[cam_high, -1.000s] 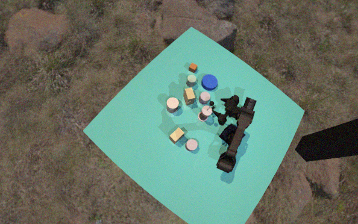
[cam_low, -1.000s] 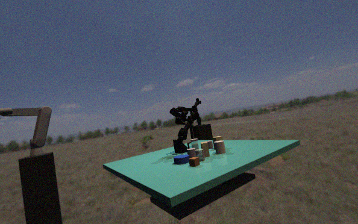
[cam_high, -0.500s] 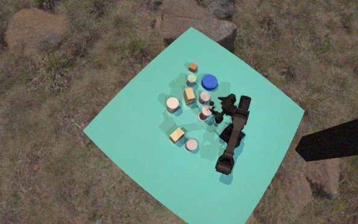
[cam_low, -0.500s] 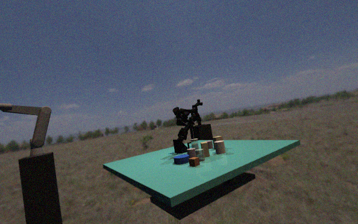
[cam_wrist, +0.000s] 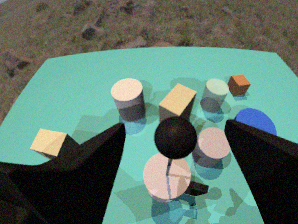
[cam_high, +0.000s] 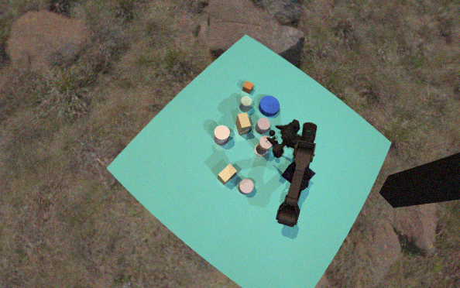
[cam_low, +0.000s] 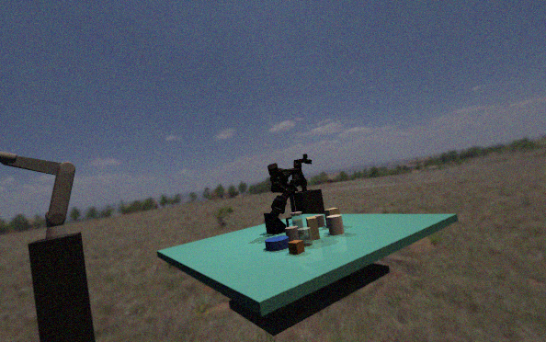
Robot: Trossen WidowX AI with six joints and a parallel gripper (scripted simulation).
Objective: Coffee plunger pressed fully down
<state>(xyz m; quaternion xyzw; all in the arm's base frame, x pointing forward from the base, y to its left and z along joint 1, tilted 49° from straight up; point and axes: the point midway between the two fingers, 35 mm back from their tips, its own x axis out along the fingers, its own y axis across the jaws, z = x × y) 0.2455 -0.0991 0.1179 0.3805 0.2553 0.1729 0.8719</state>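
My gripper tip is 130 mm above the coffee press, 10 mm to the left of it and 10 mm past it. The rest, counted from my gripper tip: blue disc: 230 mm to the right, 230 mm below, 140 mm ahead; pale green cylinder: 240 mm ahead, 220 mm below, 130 mm to the right.
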